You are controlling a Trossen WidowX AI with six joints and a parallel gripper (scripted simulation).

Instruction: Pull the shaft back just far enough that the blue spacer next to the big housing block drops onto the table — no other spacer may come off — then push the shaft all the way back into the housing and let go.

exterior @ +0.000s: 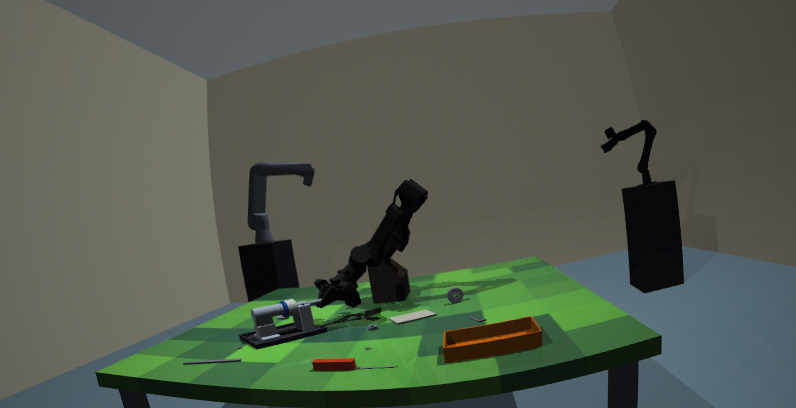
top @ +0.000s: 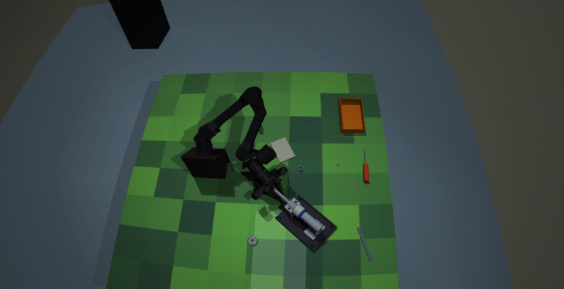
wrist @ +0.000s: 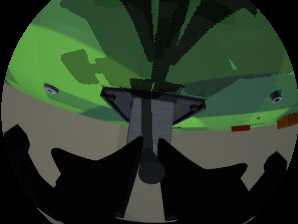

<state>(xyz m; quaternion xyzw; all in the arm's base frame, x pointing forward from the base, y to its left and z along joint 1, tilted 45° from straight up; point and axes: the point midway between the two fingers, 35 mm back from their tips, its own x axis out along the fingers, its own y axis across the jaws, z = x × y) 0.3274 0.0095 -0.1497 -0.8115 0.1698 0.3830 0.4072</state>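
Right now the shaft is 3 cm ahead of my gripper tip, 2 cm to the right of it and 2 cm above it. The rest, counted from my gripper tip: white plate 4 cm behind, 27 cm to the left, 6 cm below; blue spacer 9 cm ahead, 7 cm to the right, 2 cm above; red-handled screwdriver 36 cm ahead, 23 cm to the left, 6 cm below.
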